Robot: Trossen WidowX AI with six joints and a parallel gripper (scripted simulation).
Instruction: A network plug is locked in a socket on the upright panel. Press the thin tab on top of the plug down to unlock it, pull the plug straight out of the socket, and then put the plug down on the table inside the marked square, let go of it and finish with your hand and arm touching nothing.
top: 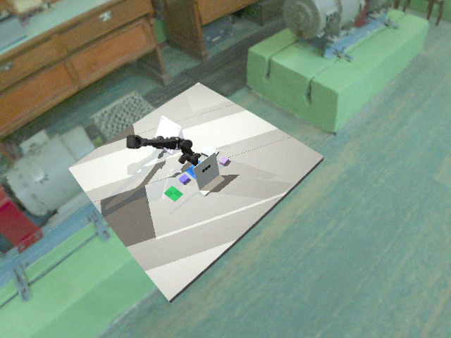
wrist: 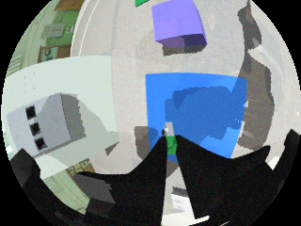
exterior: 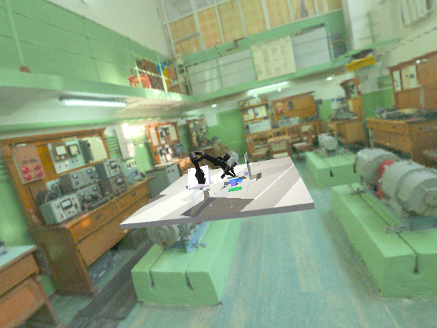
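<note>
Now: gripper tip 3 cm above the flat blue square and 1 cm past it. From my gripper tip the other things lie so: green plug (right at my gripper tip); upright grey panel (14 cm ahead, 7 cm above, 1 cm to the right).
</note>
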